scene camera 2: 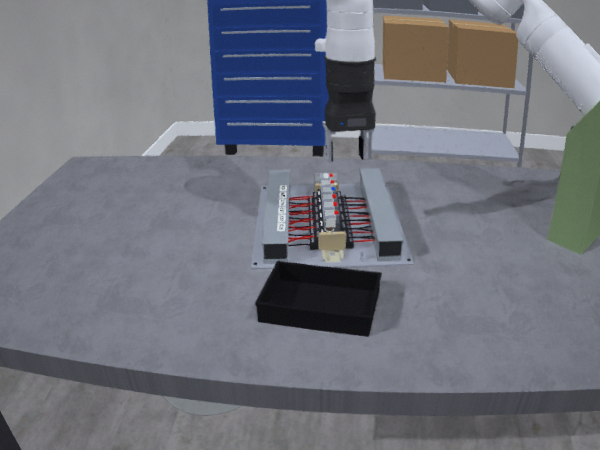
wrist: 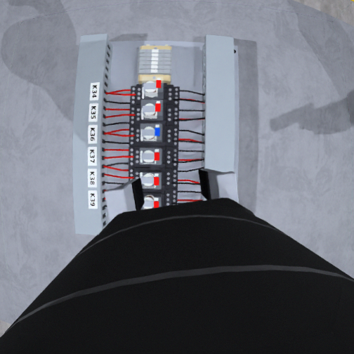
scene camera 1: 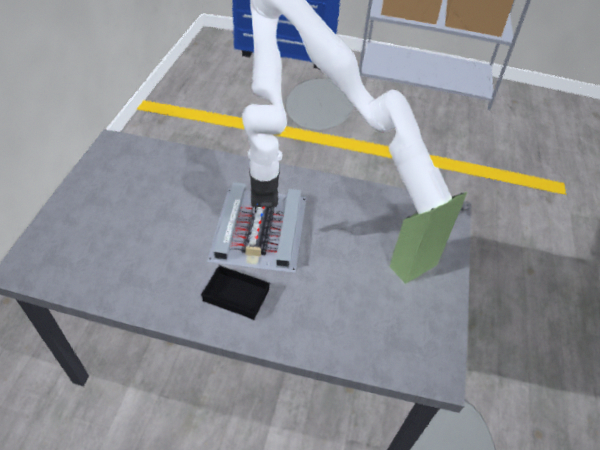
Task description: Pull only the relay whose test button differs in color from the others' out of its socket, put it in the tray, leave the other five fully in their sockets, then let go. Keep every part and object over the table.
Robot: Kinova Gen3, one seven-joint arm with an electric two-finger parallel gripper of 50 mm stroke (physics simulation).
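Frame: origin at the arm's base, x ahead, y left, z up, level; centimetres.
Seen in the pictures: gripper, fingertip midpoint: [scene camera 2: 345,158] [scene camera 1: 264,210]; arm's base, origin of the base link: [scene camera 1: 434,206].
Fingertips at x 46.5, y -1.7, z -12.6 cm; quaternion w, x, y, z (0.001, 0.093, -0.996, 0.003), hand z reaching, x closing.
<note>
Offsets run from my fingertips to a thing's top centre. "spot": to the spot under its first point.
Six relays sit in a row of black sockets on a grey panel. The relay with the blue test button [scene camera 1: 260,215] [scene camera 2: 328,190] [wrist: 150,133] is third from the grey terminal block, level with the label K36, and sits in its socket. The others, such as this red-button relay [wrist: 149,157] beside it, show red buttons. My gripper [scene camera 2: 346,156] [wrist: 170,186] is open and empty, pointing down above the panel. In the wrist view its fingertips straddle the row near the K38 and K39 end. The black tray {spot: dx +5.8, dy +25.8, dz -13.6 cm} [scene camera 1: 227,307] [scene camera 2: 314,319] stands in front of the panel with nothing visible inside.
Grey wire ducts flank the row, a left duct {dx +12.2, dy -5.9, dz -10.9 cm} [scene camera 1: 230,220] [scene camera 2: 275,240] [wrist: 85,165] with labels and a right duct {dx -6.7, dy -6.4, dz -10.9 cm} [scene camera 1: 290,230] [scene camera 2: 382,215] [wrist: 219,105]. Red and black wires run to the sockets. A green block [scene camera 1: 425,245] [scene camera 2: 575,200] stands at the arm's base on the right.
</note>
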